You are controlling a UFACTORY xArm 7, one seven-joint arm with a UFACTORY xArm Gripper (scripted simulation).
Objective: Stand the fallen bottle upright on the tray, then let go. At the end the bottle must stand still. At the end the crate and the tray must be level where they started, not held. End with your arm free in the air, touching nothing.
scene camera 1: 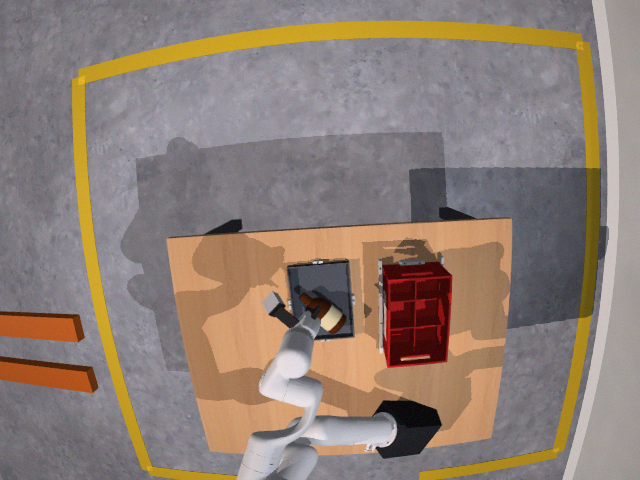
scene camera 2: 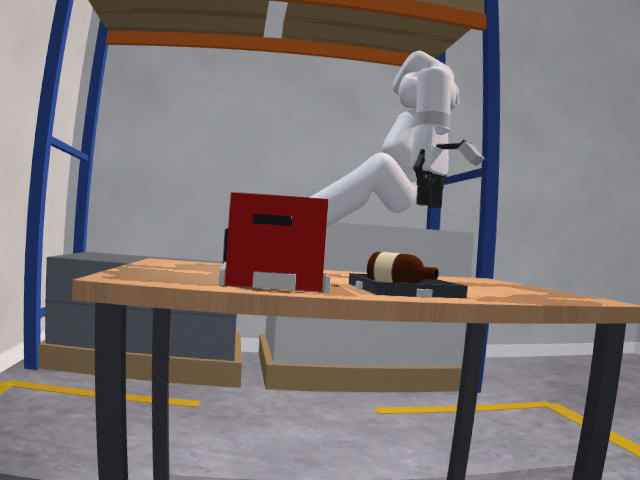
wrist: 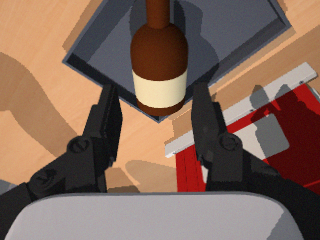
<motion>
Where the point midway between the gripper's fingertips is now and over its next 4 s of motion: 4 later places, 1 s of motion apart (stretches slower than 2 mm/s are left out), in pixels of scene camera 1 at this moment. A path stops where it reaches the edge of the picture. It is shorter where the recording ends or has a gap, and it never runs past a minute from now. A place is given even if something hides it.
The gripper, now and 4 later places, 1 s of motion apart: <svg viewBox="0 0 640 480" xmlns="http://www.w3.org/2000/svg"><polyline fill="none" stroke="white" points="304,317 304,316 306,308 307,303 308,301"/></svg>
</motion>
